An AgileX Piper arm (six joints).
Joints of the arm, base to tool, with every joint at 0 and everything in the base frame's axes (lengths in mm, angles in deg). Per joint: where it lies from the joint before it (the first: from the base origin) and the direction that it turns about. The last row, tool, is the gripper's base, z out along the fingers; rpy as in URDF.
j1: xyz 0 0 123 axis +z
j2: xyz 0 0 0 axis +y
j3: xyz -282.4 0 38.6 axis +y
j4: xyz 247.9 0 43.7 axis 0.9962 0 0.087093
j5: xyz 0 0 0 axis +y
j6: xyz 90.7 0 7.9 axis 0.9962 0 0.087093
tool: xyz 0 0 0 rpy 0 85.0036 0
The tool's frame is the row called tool.
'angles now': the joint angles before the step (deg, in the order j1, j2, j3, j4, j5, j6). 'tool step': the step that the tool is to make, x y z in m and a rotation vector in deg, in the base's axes. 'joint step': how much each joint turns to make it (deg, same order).
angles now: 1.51 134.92 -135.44 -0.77 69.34 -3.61
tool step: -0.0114 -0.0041 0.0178 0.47 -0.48 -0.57
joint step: -0.50 -3.68 2.92 0.41 0.27 0.12
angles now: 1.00 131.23 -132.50 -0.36 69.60 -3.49
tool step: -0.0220 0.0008 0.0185 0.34 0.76 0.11
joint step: 0.08 -6.22 6.96 0.35 0.02 0.01
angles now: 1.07 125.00 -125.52 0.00 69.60 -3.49
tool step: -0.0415 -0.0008 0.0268 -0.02 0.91 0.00
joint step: 0.00 -10.40 11.34 0.00 -0.03 0.00
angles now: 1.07 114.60 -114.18 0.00 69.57 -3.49
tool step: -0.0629 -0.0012 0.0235 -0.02 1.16 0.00
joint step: 0.00 -13.85 15.07 0.00 -0.06 0.00
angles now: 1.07 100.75 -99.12 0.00 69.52 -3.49
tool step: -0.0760 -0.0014 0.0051 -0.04 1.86 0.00
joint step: 0.01 -15.26 17.12 -0.01 0.01 0.01
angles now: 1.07 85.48 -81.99 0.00 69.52 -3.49
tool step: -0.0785 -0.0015 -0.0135 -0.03 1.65 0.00
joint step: -0.01 -15.52 17.01 0.00 0.16 -0.01
